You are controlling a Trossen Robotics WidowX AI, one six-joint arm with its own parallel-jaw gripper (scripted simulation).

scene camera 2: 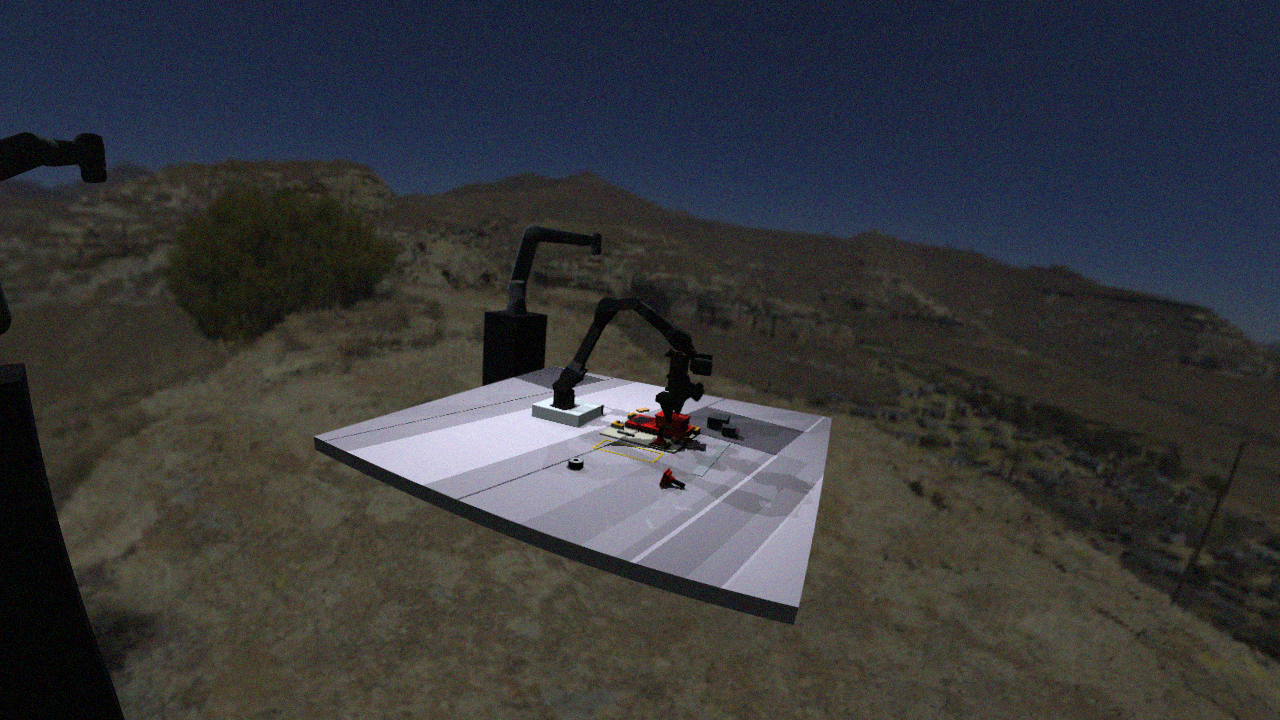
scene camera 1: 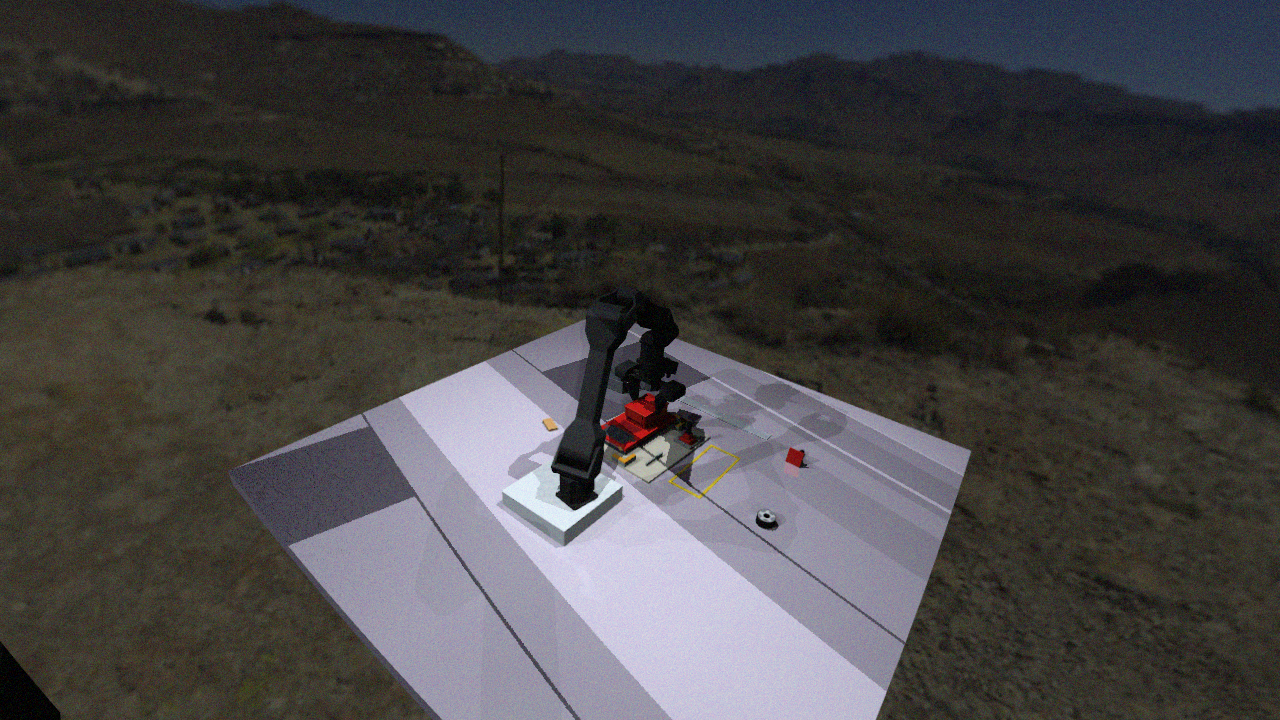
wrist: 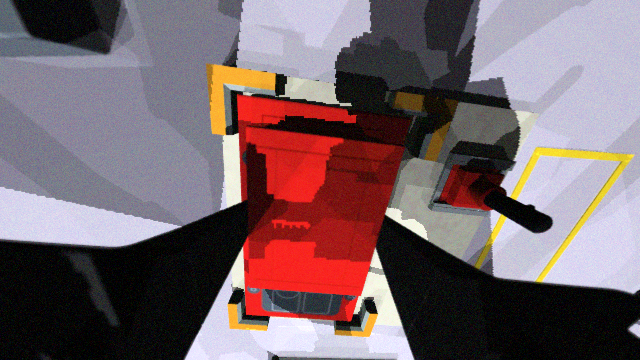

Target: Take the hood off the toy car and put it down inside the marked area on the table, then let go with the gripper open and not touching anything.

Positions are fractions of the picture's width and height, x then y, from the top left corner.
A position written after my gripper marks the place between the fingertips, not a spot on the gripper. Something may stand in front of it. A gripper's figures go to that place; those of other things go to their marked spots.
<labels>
My gripper (wrist: 0.49, 0.59): 0.11 m from the lens. A red hood (wrist: 0.49, 0.55): 0.09 m from the lens.
</labels>
